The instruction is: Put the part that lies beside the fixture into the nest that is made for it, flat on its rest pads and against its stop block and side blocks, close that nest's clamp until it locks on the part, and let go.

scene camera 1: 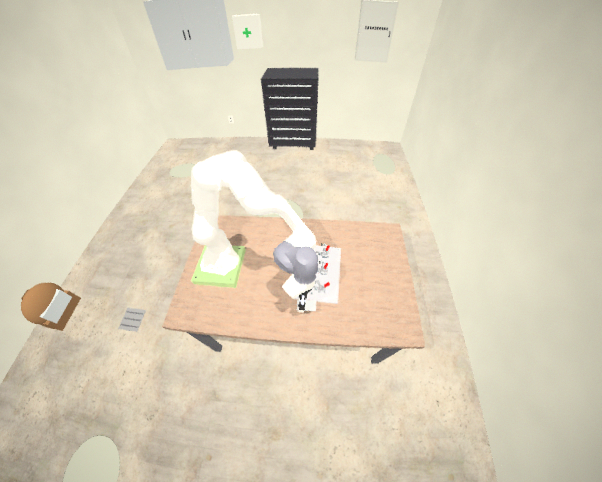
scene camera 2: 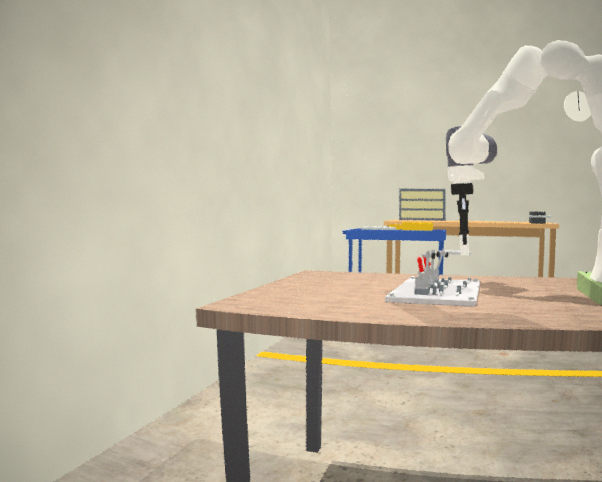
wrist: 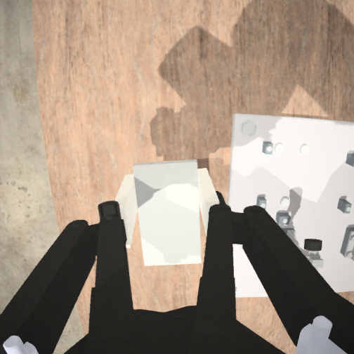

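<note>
My gripper [scene camera 1: 302, 301] [scene camera 2: 464, 248] [wrist: 166, 186] is shut on the part, a flat pale rectangular plate [scene camera 1: 310, 304] [scene camera 2: 454, 251] [wrist: 172, 225]. The pads grip its two long sides and hold it about level, above table height. The fixture is a white base plate [scene camera 1: 334, 276] [scene camera 2: 402, 296] [wrist: 255, 175] beside the gripper, on the right in the wrist view. It carries small grey blocks [wrist: 267, 147], round rest pads [wrist: 304, 148] and three clamps with red handles [scene camera 1: 327, 284] [scene camera 2: 421, 264]. The handles stand raised. A black clamp tip [wrist: 313, 244] shows. Which nest fits the part, I cannot tell.
The fixture stands on the wooden table [scene camera 1: 371, 301] [scene camera 2: 301, 296] [wrist: 90, 100]. The table's edge is at the left in the wrist view. The arm's green base plate [scene camera 1: 216, 281] [scene camera 2: 587, 287] is on the same table. A blue table [scene camera 2: 391, 234] stands farther back.
</note>
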